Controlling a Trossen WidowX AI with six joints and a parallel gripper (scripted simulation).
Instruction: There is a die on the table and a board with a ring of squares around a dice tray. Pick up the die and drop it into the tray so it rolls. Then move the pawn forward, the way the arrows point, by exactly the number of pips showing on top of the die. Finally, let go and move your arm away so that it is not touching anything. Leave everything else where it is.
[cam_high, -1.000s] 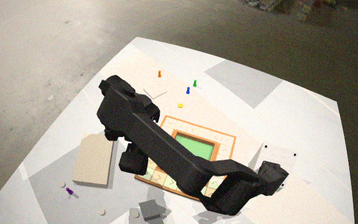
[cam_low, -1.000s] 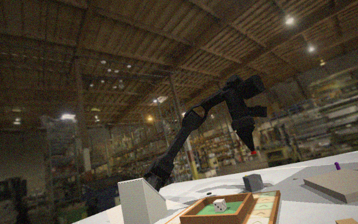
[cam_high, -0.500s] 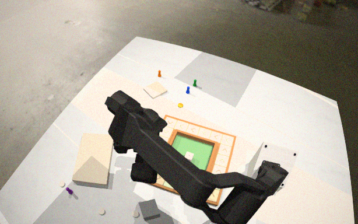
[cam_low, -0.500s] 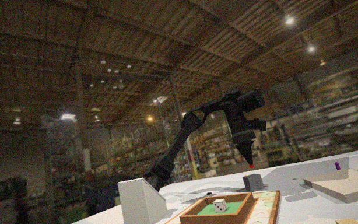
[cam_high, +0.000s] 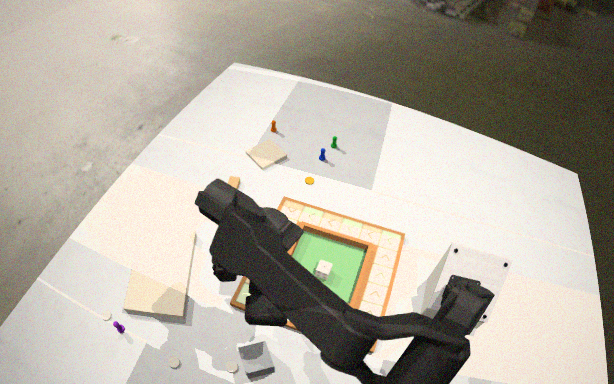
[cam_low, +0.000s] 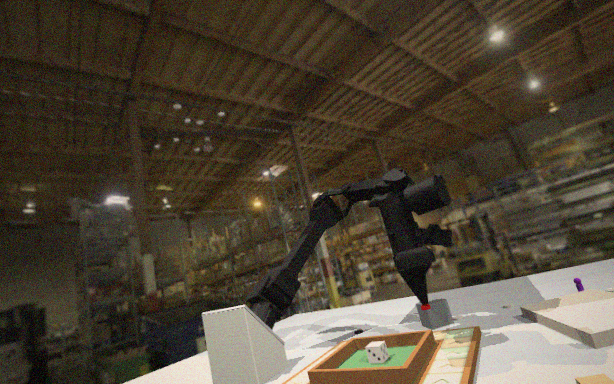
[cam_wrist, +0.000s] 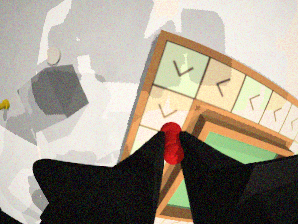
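Now: gripper tip 70 mm past the white die, 100 mm to the left of it and 40 mm above it. Also, from my gripper tip: grey block (20 mm behind, 120 mm to the left, 50 mm below); red pawn (10 mm above); green dice tray (70 mm behind, 110 mm to the right, 60 mm below).
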